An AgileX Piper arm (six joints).
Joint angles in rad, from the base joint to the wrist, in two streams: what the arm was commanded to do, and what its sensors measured. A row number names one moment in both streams.
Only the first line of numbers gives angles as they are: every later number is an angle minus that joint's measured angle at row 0.
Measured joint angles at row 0: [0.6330 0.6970 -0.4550 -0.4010 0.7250 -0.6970]
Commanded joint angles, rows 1 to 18: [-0.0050 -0.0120 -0.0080 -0.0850 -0.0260 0.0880]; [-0.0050 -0.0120 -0.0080 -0.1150 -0.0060 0.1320]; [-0.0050 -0.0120 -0.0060 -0.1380 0.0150 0.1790]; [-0.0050 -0.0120 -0.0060 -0.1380 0.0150 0.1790]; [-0.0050 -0.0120 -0.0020 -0.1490 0.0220 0.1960]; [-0.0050 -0.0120 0.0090 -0.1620 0.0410 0.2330]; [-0.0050 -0.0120 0.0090 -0.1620 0.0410 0.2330]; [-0.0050 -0.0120 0.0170 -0.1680 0.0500 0.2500]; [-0.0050 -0.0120 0.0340 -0.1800 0.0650 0.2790]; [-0.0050 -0.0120 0.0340 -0.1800 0.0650 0.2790]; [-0.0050 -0.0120 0.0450 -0.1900 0.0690 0.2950]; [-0.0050 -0.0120 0.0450 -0.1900 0.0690 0.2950]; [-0.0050 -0.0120 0.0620 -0.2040 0.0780 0.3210]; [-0.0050 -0.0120 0.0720 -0.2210 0.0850 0.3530]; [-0.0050 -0.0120 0.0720 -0.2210 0.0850 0.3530]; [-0.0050 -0.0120 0.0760 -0.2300 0.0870 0.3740]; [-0.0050 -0.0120 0.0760 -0.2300 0.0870 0.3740]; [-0.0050 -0.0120 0.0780 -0.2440 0.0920 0.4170]
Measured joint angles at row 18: [0.0000 -0.0020 0.0810 -0.1580 0.1210 0.3530]
